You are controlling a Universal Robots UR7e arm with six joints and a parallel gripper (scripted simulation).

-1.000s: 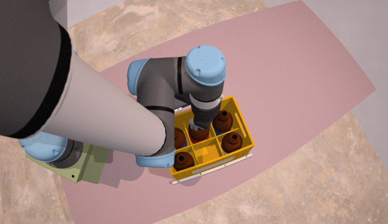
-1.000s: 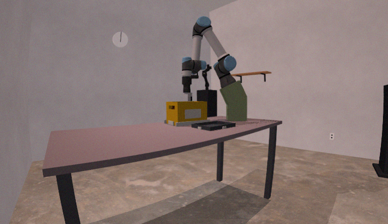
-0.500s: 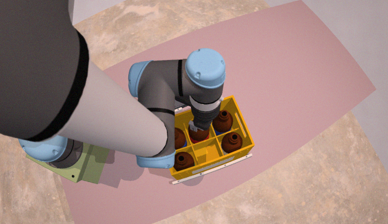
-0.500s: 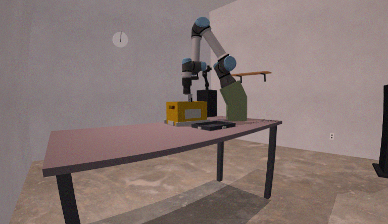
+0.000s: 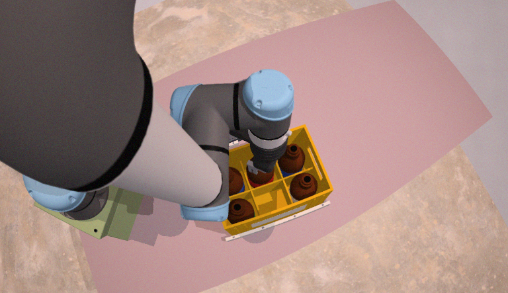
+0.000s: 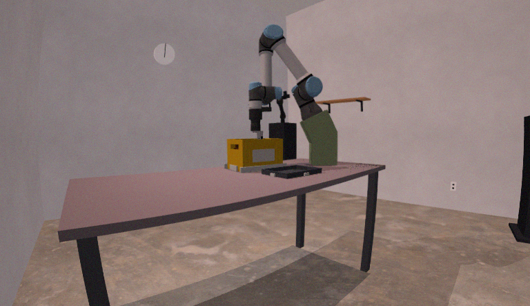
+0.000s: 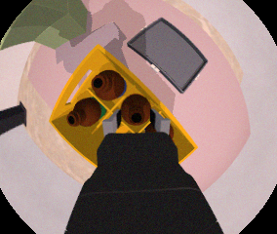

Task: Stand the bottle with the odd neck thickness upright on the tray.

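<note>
My hand is 9 cm above the crate and 5 cm to the left of it. From my hand the other things lie so: glass bottle: 10 cm to the right, 9 cm below, 7 cm ahead; then dark tray: 23 cm to the left, 16 cm below.
</note>
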